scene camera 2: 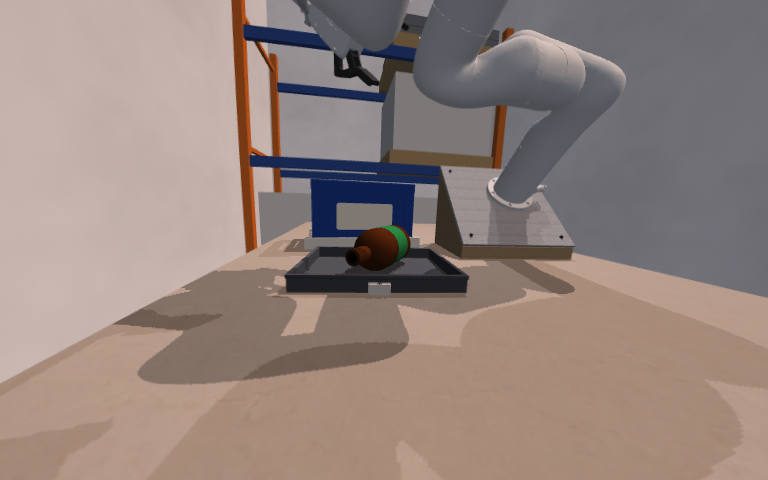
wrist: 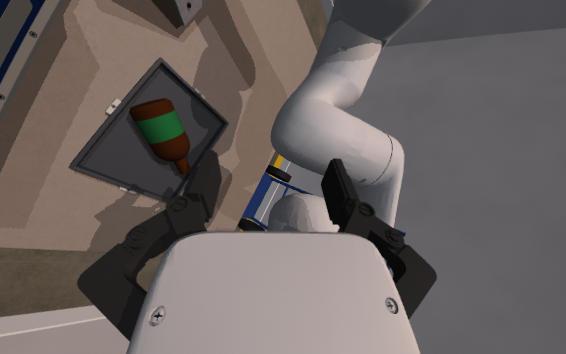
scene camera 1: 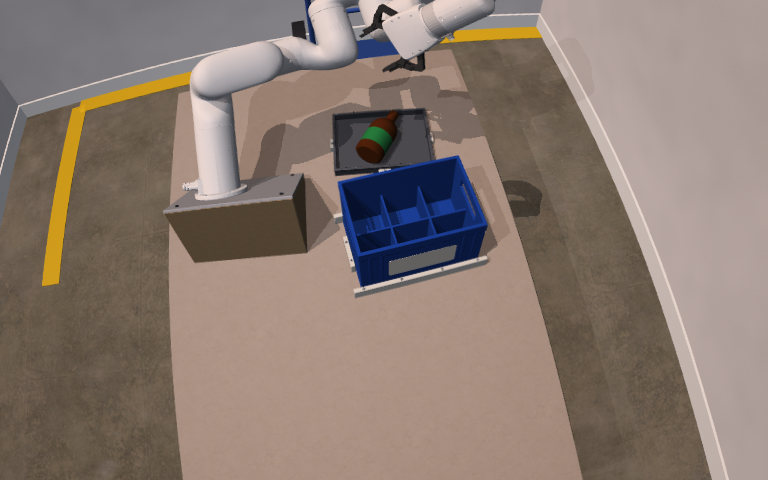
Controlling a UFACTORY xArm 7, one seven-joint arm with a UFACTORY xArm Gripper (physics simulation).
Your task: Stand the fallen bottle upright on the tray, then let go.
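Where they show: gripper, fingertip midpoint: (scene camera 2: 389, 57) (wrist: 274, 168) (scene camera 1: 374, 52); arm's base, origin of the base link: (scene camera 2: 508, 194) (scene camera 1: 221, 193).
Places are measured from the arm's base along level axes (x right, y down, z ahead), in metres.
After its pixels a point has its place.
A brown bottle with a green label (scene camera 1: 377, 137) @(x -0.139, y 0.081, z 0.384 m) (scene camera 2: 378, 249) @(x -0.221, y 0.109, z 0.406 m) (wrist: 160, 127) @(x -0.144, y 0.081, z 0.386 m) lies on its side in the dark grey tray (scene camera 1: 413, 150) @(x -0.135, y 0.153, z 0.476 m) (scene camera 2: 328, 284) @(x -0.266, y 0.147, z 0.481 m) (wrist: 110, 150) @(x -0.109, y 0.153, z 0.468 m). Its neck points to the far right in scene camera 1, towards the viewer and slightly left in scene camera 2. My gripper (scene camera 1: 374, 52) @(x -0.147, y -0.211, z 0.384 m) (wrist: 274, 168) @(x -0.147, y -0.211, z 0.384 m) is open and empty, high above the table and beyond the tray in scene camera 1, well apart from the bottle. In the wrist view the bottle is left of both fingers, its neck close beside the left finger in the picture. In scene camera 2 the arm partly hides the gripper.
A blue divided crate (scene camera 1: 373, 263) @(x 0.223, y 0.032, z 0.306 m) (scene camera 2: 323, 209) @(x 0.025, y 0.057, z 0.508 m) stands close beside the tray, with white rails (scene camera 1: 421, 277) @(x 0.228, y 0.134, z 0.411 m) along its base. The arm's pedestal (scene camera 1: 249, 229) @(x 0.091, y 0.026, z 0.056 m) (scene camera 2: 509, 226) @(x -0.078, y 0.084, z 0.050 m) stands to one side. A shelf rack (scene camera 2: 243, 130) stands behind in scene camera 2. Walls border the area.
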